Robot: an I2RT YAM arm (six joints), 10 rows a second.
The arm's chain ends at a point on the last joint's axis. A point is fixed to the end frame.
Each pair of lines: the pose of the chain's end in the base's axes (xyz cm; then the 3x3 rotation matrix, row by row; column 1 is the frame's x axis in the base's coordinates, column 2 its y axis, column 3 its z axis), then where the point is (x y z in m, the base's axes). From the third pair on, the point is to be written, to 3 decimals.
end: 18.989 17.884 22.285; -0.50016 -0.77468 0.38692; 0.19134 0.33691 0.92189; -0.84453 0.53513 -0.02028
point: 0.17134 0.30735 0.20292
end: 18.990 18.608 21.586; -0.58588 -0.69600 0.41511; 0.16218 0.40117 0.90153; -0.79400 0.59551 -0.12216
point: 0.17385 0.31386 0.18995
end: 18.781 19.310 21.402; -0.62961 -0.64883 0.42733; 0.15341 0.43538 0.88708; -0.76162 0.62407 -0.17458
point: 0.173 0.320 0.185
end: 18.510 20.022 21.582; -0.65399 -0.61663 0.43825; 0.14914 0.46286 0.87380; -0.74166 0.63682 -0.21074
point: 0.172 0.327 0.185
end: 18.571 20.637 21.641; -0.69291 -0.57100 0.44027; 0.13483 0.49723 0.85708; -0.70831 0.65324 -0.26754
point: 0.173 0.332 0.181
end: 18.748 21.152 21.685; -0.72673 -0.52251 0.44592; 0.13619 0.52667 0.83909; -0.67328 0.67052 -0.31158
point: 0.176 0.337 0.179
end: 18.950 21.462 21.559; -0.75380 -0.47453 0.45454; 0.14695 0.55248 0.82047; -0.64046 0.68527 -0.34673
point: 0.180 0.340 0.177
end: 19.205 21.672 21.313; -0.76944 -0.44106 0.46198; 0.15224 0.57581 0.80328; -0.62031 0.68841 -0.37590
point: 0.184 0.341 0.172
